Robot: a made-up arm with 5 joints.
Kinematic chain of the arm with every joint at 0, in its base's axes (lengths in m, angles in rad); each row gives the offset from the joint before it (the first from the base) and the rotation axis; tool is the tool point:
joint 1: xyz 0 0 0.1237 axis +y
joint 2: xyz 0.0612 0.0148 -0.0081 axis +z
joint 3: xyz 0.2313 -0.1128 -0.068 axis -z
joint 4: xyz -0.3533 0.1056 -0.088 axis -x
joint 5: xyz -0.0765 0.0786 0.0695 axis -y
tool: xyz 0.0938 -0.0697 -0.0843
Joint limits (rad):
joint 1: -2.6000..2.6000
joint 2: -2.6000..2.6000
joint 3: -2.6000..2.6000
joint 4: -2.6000..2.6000
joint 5: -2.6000..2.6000
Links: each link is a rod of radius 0.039 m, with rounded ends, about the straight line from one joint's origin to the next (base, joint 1, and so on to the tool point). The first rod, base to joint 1, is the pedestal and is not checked.
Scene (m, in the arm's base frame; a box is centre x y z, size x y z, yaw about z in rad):
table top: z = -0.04
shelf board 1: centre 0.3 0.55 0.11 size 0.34 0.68 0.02 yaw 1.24
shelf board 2: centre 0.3 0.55 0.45 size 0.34 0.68 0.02 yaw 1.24
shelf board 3: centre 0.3 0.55 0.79 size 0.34 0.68 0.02 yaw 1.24
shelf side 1: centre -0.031 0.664 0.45 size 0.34 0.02 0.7 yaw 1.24
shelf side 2: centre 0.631 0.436 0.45 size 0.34 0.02 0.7 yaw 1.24
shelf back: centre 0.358 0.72 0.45 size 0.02 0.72 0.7 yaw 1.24
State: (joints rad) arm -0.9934 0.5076 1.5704 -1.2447 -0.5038
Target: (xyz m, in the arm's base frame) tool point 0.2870 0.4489 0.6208
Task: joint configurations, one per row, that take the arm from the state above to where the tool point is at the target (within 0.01 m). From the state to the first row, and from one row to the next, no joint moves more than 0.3 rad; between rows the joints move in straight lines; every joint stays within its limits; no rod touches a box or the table.
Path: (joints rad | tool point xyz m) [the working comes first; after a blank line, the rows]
Joints at the target: -1.3542 0.5445 2.2748 -1.2471 -0.9358
Straight joint move there: touches shelf board 2.

1: -1.2520 0.2141 1.3693 -1.4588 -0.5332 | 0.2458 0.3756 0.3550
2: -1.5106 -0.0793 1.1682 -1.6730 -0.5626 | 0.1681 0.3086 0.4195
3: -1.7692 -0.3728 0.9672 -1.8871 -0.5920 | 0.0787 0.2489 0.4386
4: -2.0278 -0.6662 0.7661 -2.1012 -0.6214 | -0.0004 0.2023 0.4174
5: -2.2863 -0.9597 0.5650 -2.3154 -0.6508 | -0.0547 0.1729 0.3706
6: -2.1209 -0.7516 0.8179 -2.1106 -0.6094 | -0.0465 0.1758 0.4464
7: -1.9555 -0.5435 1.0709 -1.9058 -0.5681 | -0.0103 0.1877 0.5185
8: -1.7900 -0.3354 1.3238 -1.7010 -0.5267 | 0.0514 0.2081 0.5767
9: -1.6246 -0.1273 1.5767 -1.4962 -0.4854 | 0.1328 0.2357 0.6127
10: -1.4591 0.0808 1.8296 -1.2914 -0.4440 | 0.2253 0.2692 0.6208
11: -1.4067 0.3127 2.0522 -1.2692 -0.6899 | 0.2585 0.3569 0.6320
12: -1.3542 0.5445 2.2748 -1.2471 -0.9358 | 0.2870 0.4489 0.6208

